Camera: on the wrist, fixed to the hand. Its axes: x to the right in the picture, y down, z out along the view.
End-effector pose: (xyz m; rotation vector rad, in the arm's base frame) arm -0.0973 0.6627 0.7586 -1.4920 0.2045 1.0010
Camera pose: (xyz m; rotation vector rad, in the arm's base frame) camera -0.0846 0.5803 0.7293 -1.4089 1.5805 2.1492
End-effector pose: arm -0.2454 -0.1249 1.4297 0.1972 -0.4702 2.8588
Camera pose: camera -0.2539 -0.1278 1.3418 0.3142 0.5444 -1.7543
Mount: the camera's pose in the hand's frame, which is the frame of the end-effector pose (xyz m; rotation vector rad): -0.0074 0.0310 -0.0824 -0.1864 0.1328 1.5841
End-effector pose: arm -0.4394 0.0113 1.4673 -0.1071 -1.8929 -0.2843
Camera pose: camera -0.3547 0.0213 1.4903 -1.5428 -1.1598 0.6046
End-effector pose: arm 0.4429 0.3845 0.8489 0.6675 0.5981 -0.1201
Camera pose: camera 0.4060 0.4588 0.8185 0.8048 0.0689 1.4422
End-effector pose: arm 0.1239 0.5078 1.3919 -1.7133 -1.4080 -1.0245
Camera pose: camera 0.1414 0.4266 1.4221 -2.0567 0.3492 -0.2807
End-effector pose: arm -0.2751 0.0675 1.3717 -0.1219 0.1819 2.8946
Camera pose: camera -0.2698 0.0249 1.2945 0.1232 0.0062 -1.7810
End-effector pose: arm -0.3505 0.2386 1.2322 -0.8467 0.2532 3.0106
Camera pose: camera -0.3030 0.1954 1.1715 0.4174 -0.3727 -1.4669
